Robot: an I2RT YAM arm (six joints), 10 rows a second.
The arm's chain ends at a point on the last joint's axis. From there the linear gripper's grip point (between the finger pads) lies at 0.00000 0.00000 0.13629 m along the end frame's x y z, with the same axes.
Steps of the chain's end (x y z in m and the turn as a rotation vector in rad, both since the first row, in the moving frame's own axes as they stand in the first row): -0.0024 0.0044 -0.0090 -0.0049 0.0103 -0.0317; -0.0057 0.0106 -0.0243 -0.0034 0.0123 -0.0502; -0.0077 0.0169 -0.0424 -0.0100 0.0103 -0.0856; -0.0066 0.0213 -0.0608 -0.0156 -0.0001 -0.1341; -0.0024 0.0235 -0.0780 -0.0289 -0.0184 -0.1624; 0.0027 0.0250 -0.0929 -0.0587 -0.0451 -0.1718; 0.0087 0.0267 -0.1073 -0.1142 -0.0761 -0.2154; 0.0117 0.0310 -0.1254 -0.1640 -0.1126 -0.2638; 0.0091 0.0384 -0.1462 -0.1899 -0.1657 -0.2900; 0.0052 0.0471 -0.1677 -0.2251 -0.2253 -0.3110; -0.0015 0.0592 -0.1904 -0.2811 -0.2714 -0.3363
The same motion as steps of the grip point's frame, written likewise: -0.0010 0.0050 -0.0090 -0.0049 0.0103 -0.0317; -0.0040 0.0110 -0.0243 -0.0034 0.0123 -0.0502; -0.0062 0.0182 -0.0424 -0.0100 0.0103 -0.0856; -0.0065 0.0234 -0.0608 -0.0156 -0.0001 -0.1341; -0.0046 0.0276 -0.0781 -0.0289 -0.0184 -0.1624; -0.0027 0.0335 -0.0933 -0.0587 -0.0451 -0.1718; 0.0001 0.0432 -0.1086 -0.1142 -0.0761 -0.2154; -0.0004 0.0550 -0.1281 -0.1640 -0.1126 -0.2638; -0.0092 0.0669 -0.1505 -0.1899 -0.1657 -0.2900; -0.0198 0.0815 -0.1745 -0.2251 -0.2253 -0.3110; -0.0306 0.1019 -0.2006 -0.2811 -0.2714 -0.3363
